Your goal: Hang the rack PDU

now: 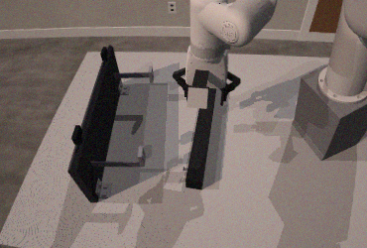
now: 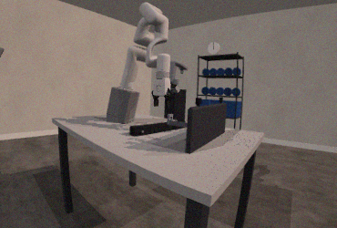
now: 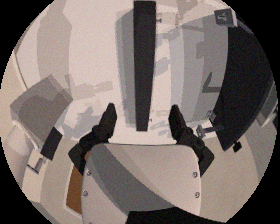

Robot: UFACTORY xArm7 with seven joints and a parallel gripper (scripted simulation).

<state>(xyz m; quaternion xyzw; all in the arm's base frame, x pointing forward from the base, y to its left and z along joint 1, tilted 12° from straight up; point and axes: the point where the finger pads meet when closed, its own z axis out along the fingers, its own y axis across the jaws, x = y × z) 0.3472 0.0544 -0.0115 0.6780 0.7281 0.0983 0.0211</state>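
The rack PDU lies 20 mm ahead of my hand and 130 mm below it. Also, from my hand: back panel: 280 mm ahead, 80 mm to the left, 70 mm below.
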